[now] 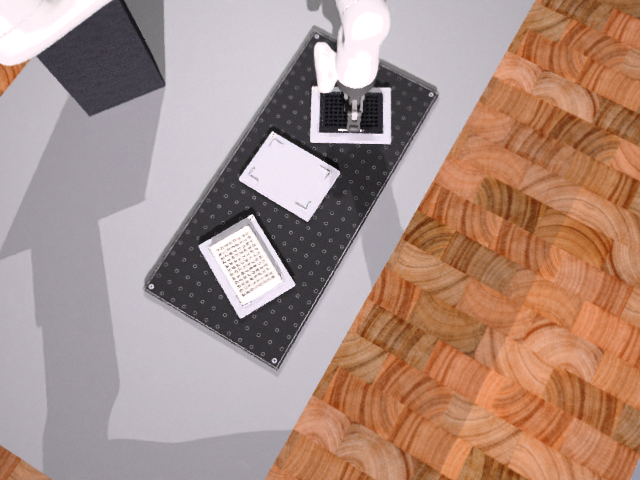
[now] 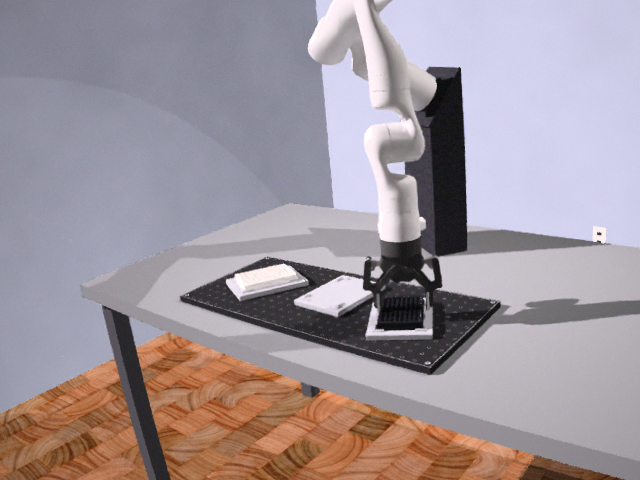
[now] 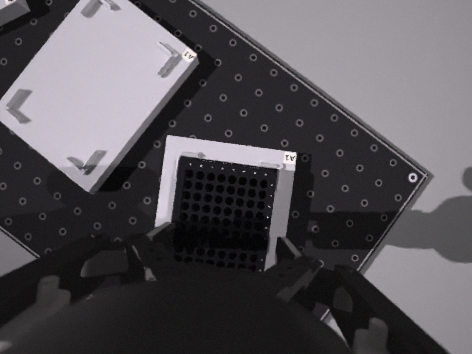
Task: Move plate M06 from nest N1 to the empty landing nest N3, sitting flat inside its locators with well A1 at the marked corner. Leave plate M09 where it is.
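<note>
A black well plate (image 1: 373,116) (image 2: 400,320) (image 3: 225,200) sits in a white nest (image 1: 330,138) (image 2: 398,335) (image 3: 210,144) with an A1 tag. No M06 or M09 label is readable. My gripper (image 1: 354,111) (image 2: 402,304) (image 3: 225,241) is open, with its fingers astride this plate at its two long sides; their exact height is hard to tell. The empty nest (image 1: 289,178) (image 2: 336,297) (image 3: 100,90) is the middle one, with corner locators and its own A1 tag. A cream plate (image 1: 248,266) (image 2: 266,277) sits in the third nest (image 1: 245,311) (image 2: 240,294).
All three nests stand on a black perforated board (image 1: 320,248) (image 2: 279,315) (image 3: 260,115), each turned differently. The board lies on a grey table (image 1: 155,387) (image 2: 542,361). The dark arm pedestal (image 1: 103,67) (image 2: 449,180) stands behind the board.
</note>
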